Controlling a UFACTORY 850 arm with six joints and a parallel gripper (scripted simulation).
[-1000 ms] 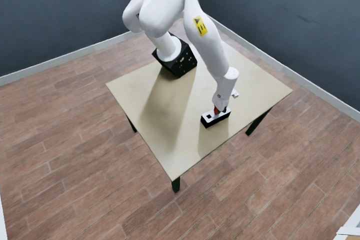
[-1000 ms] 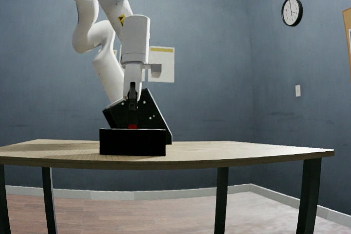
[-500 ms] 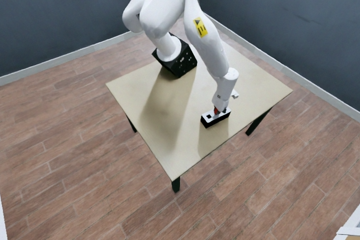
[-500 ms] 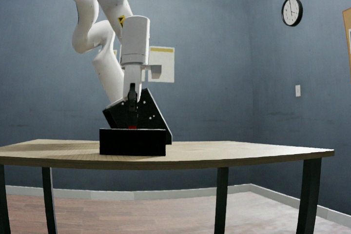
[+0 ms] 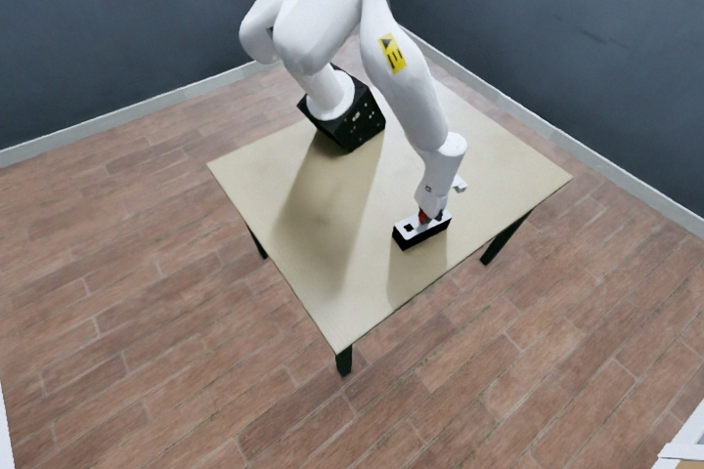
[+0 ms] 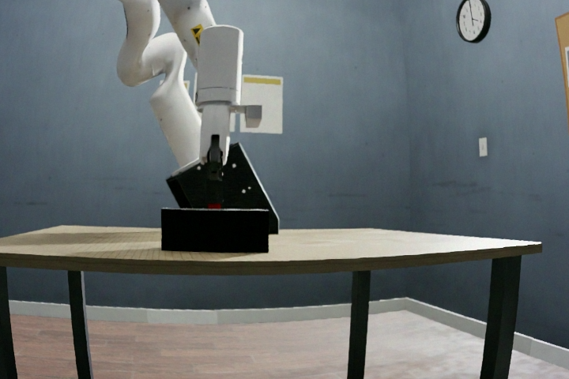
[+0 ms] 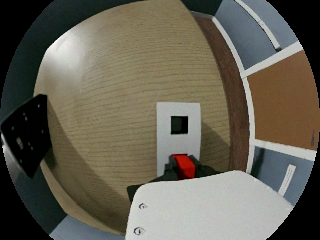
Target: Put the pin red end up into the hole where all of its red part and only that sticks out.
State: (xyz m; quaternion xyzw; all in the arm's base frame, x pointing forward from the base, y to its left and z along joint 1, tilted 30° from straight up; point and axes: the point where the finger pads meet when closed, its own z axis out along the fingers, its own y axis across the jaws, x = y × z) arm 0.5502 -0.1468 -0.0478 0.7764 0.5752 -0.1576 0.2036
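My hand is 1 cm above the pin. The rest, counted from my hand: black block (7 cm below).
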